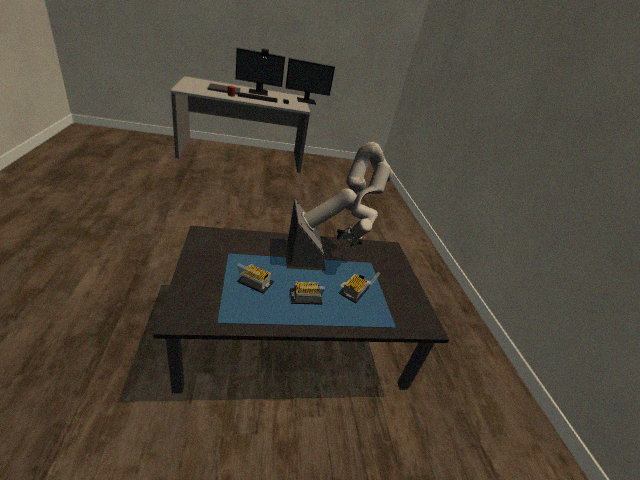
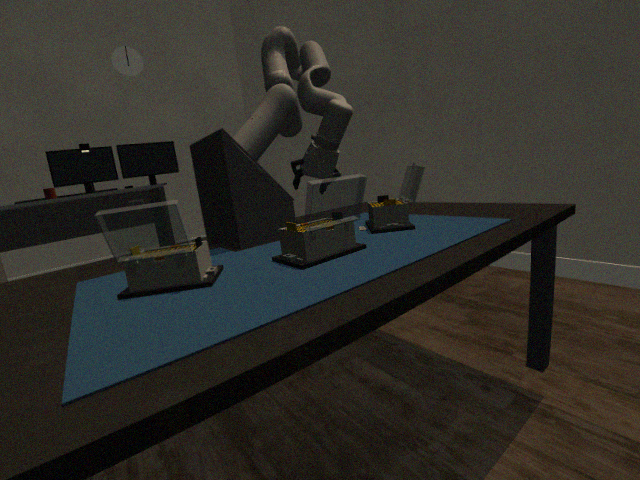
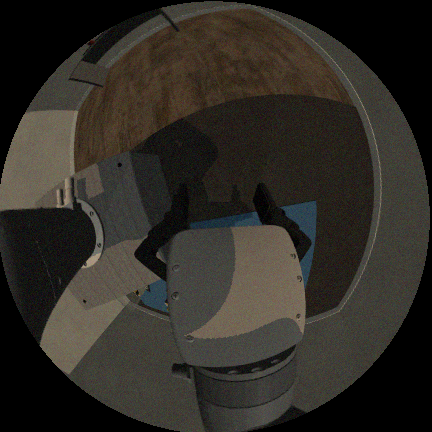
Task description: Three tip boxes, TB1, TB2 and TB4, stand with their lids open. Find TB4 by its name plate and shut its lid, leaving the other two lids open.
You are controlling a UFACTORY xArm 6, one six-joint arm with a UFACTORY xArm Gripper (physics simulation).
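Frame: origin at the arm's base, x ahead, y left, z up, level; centimetres.
Where they show: gripper, fingertip midpoint: [image 1: 344,240] [image 2: 308,189] [image 3: 222,190]; arm's base at its link origin: [image 1: 307,221] [image 2: 231,166] [image 3: 77,233].
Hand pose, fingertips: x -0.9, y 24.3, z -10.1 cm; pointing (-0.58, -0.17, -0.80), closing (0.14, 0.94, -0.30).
Each offset is from my fingertips to the top centre of the thing. "spot": to the spot under its first point. Level surfaces: height alone.
Three pale tip boxes with yellow tips stand on the blue mat @[dz -10.5 cm] [image 1: 258,313] [image 2: 232,320] [image 3: 308,220], each with its clear lid raised: a left box [image 1: 253,279] [image 2: 162,272], a middle box [image 1: 308,296] [image 2: 320,244] and a right box @[dx +30.8, dy +3.8, dz -3.9 cm] [image 1: 354,288] [image 2: 388,215]. The left lid @[spot: dx +40.3, dy -51.6, dz +0.6 cm] [image 2: 139,229], middle lid @[spot: dx +48.1, dy -21.5, dz +1.1 cm] [image 2: 336,195] and right lid @[dx +35.2, dy +10.3, dz +4.8 cm] [image 1: 374,279] [image 2: 412,181] are upright or leaning back. The name plates are too small to read, so I cannot tell which is TB4. My gripper [image 1: 349,241] [image 2: 310,189] [image 3: 222,190] is open and empty, above the table behind the mat, apart from the boxes.
The dark wedge-shaped arm mount [image 1: 302,250] [image 2: 237,206] stands at the mat's back edge, left of my gripper. The dark table @[dz -10.8 cm] [image 1: 413,294] bears the mat. A desk [image 1: 199,86] with two monitors [image 1: 260,67] [image 1: 309,76] stands far behind, near the wall.
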